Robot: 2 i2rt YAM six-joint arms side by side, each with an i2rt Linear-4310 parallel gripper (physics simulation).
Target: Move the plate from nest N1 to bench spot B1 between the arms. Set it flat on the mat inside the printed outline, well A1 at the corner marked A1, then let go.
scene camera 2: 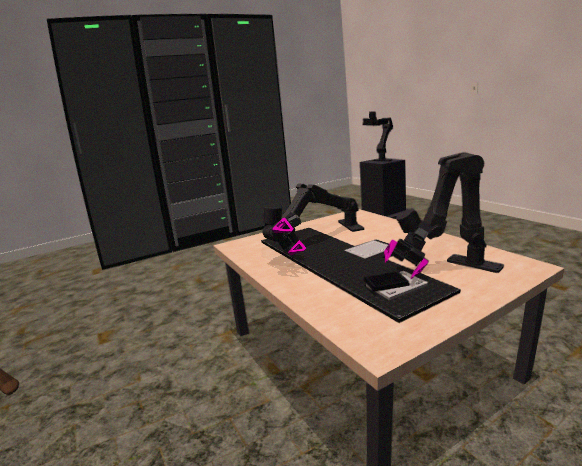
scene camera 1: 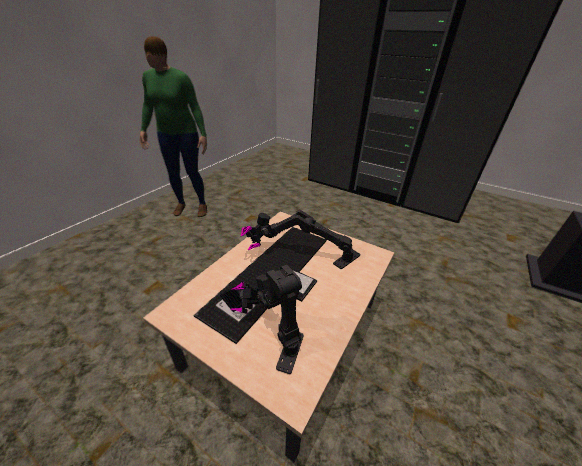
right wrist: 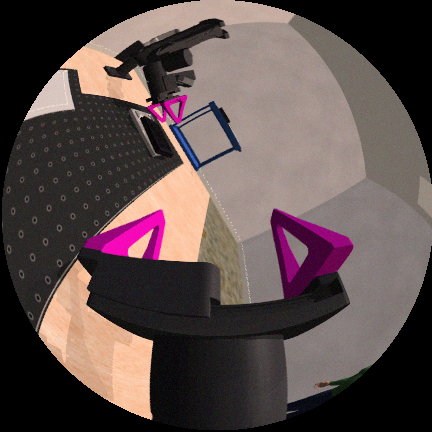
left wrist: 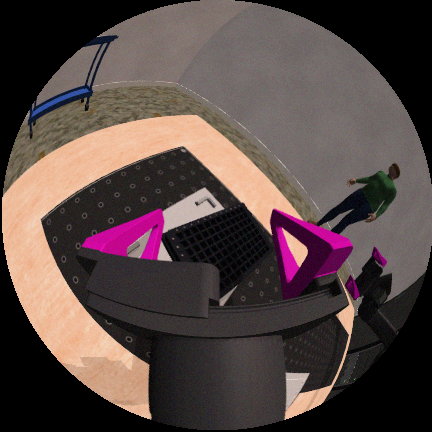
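Pixels of known places: left gripper, between the fingertips: (scene camera 2: 398, 270) (scene camera 1: 231, 299) (right wrist: 170, 121) (left wrist: 216, 214); right gripper, between the fingertips: (scene camera 2: 299, 240) (scene camera 1: 245, 243) (right wrist: 217, 214) (left wrist: 363, 261); left arm's base, origin of its link: (scene camera 2: 474, 264) (scene camera 1: 290, 351) (right wrist: 117, 73); right arm's base, origin of its link: (scene camera 2: 350, 225) (scene camera 1: 346, 259).
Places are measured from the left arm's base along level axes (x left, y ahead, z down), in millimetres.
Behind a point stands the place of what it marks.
The black well plate (scene camera 1: 231, 298) {x -154, y 369, z -41 mm} (scene camera 2: 385, 281) {x -153, y 376, z -41 mm} (left wrist: 220, 242) {x -148, y 355, z -40 mm} (right wrist: 155, 134) {x -182, y 356, z -42 mm} lies on the light nest (scene camera 1: 226, 310) {x -90, y 365, z -25 mm} (scene camera 2: 401, 290) {x -94, y 374, z -25 mm} (left wrist: 184, 210) {x -97, y 376, z -25 mm} (right wrist: 140, 121), off its middle, with the nest showing along two sides. My left gripper (scene camera 1: 238, 298) {x -121, y 348, z -79 mm} (scene camera 2: 400, 268) {x -121, y 348, z -79 mm} (left wrist: 216, 214) {x -121, y 348, z -79 mm} is open above the plate and nest, its fingers apart from the plate. My right gripper (scene camera 1: 249, 239) {x -478, y 441, z -144 mm} (scene camera 2: 290, 237) {x -478, y 441, z -144 mm} (right wrist: 217, 214) {x -478, y 441, z -144 mm} is open and empty, far from the plate. The light mat (scene camera 1: 306, 283) {x -408, y 39, z -14 mm} (scene camera 2: 365, 249) {x -418, y 123, z -15 mm} (left wrist: 295, 387) {x -443, y 141, z -15 mm} (right wrist: 55, 95) lies between the arms, partly hidden in scene camera 1. Its A1 mark cannot be made out.
A black perforated board (scene camera 1: 265, 260) {x -511, y 329, z -13 mm} (scene camera 2: 330, 265) {x -435, y 328, z -13 mm} (left wrist: 120, 185) {x -10, y 356, z -13 mm} (right wrist: 60, 165) {x -451, y 295, z -13 mm} runs along the wooden table (scene camera 1: 260, 370) {x 122, y 92, z 0 mm} (scene camera 2: 320, 300) {x -294, y 541, z 0 mm} and bears the nest. A person (scene camera 1: 170, 105) (left wrist: 380, 195) stands beyond the table. Server cabinets (scene camera 1: 345, 100) (scene camera 2: 105, 150) and a blue cart (left wrist: 60, 104) (right wrist: 185, 147) stand away from it.
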